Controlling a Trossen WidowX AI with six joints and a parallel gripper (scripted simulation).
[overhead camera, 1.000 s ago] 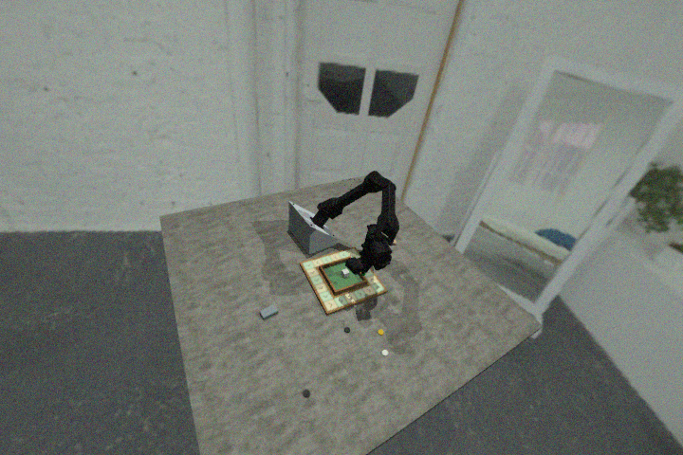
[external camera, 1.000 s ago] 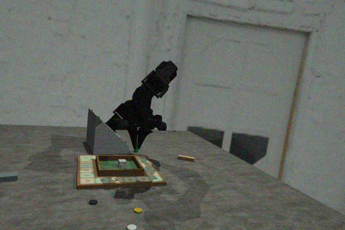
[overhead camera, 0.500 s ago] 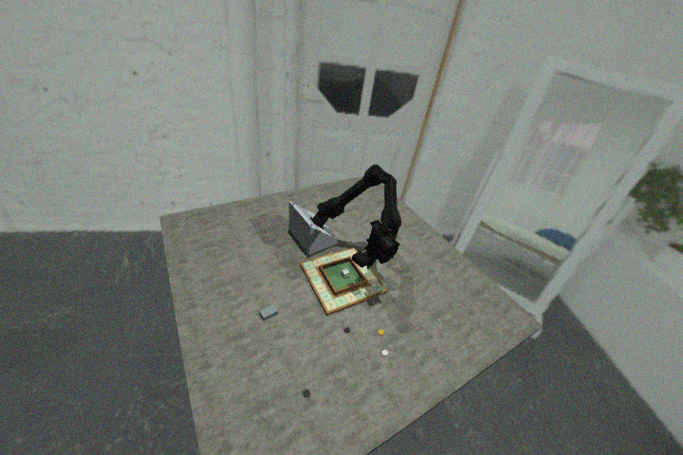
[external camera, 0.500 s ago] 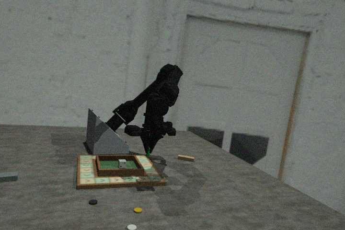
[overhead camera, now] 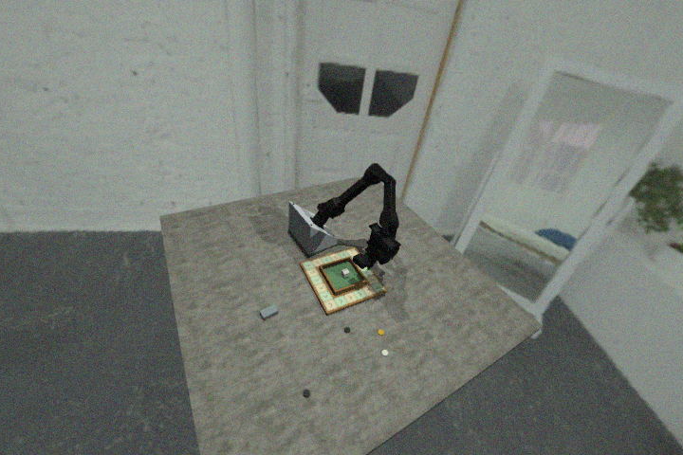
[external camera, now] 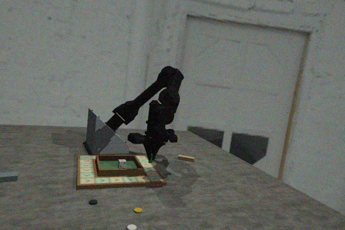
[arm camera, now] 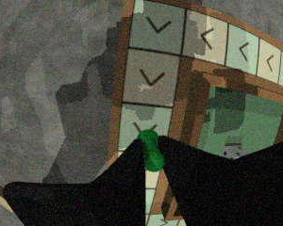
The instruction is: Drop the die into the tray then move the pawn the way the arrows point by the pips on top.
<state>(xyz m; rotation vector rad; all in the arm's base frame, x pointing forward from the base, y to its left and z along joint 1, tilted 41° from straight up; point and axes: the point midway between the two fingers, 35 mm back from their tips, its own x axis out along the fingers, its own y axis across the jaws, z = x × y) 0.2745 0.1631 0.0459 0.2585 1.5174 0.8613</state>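
Right now my gripper tip is 20 mm past the white die, 100 mm to the left of it and 20 mm above it. Round my gripper tip: green dice tray: 20 mm behind, 120 mm to the right, 40 mm below; then green pawn: right at my gripper tip; then wooden block: 170 mm behind, 200 mm to the left, 40 mm below.
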